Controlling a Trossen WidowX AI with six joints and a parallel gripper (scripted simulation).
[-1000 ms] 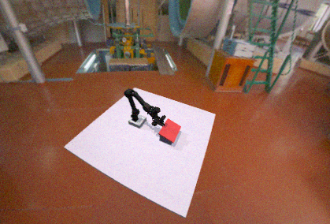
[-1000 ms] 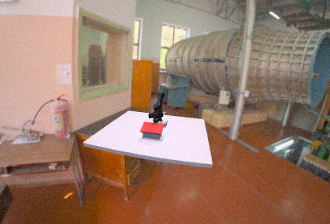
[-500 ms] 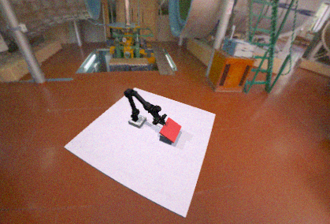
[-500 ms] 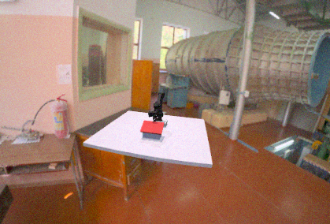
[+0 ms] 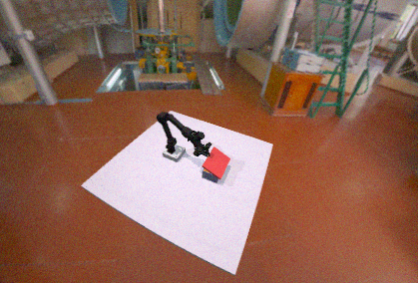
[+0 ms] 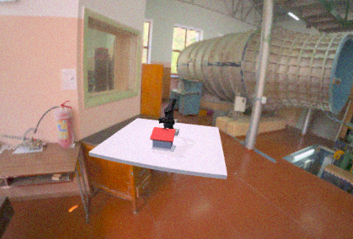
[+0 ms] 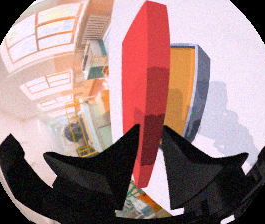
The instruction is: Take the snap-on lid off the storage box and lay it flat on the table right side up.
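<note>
The red lid is 7 cm ahead of my gripper tip, 3 cm below it and 1 cm to the left of it. Round my gripper tip: storage box: 12 cm below, 6 cm ahead, 1 cm to the left.
</note>
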